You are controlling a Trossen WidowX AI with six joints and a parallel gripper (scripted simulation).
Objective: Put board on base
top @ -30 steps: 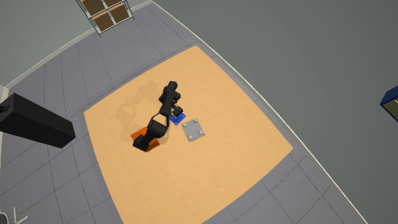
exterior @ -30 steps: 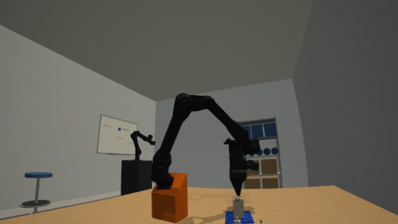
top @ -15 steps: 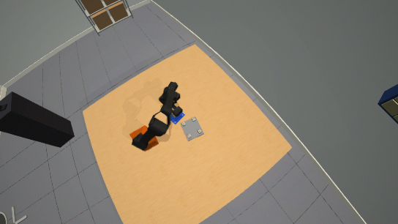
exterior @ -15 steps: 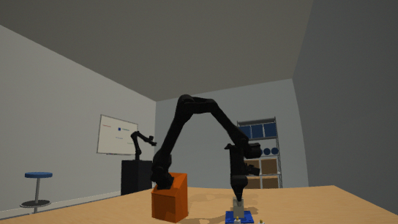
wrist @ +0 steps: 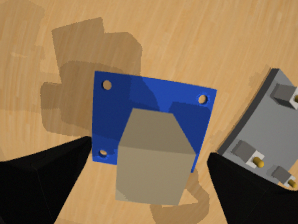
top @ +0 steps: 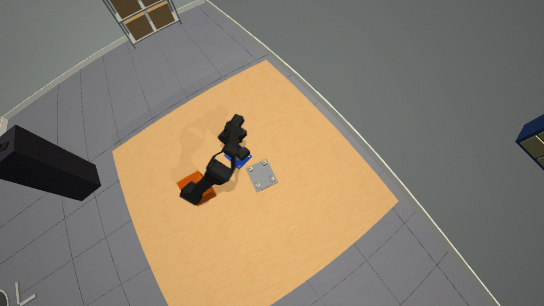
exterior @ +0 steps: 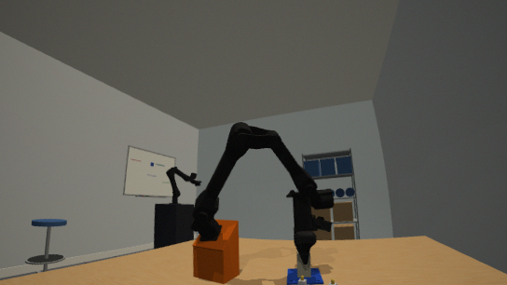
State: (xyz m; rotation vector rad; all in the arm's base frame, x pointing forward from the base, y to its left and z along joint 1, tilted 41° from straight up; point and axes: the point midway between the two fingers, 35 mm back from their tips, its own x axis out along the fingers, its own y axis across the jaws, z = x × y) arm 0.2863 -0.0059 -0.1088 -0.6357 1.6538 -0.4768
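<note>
Right now my gripper tip is 30 mm above the blue board. Round my gripper tip: grey base (170 mm to the right, 50 mm below, 30 mm ahead).
</note>
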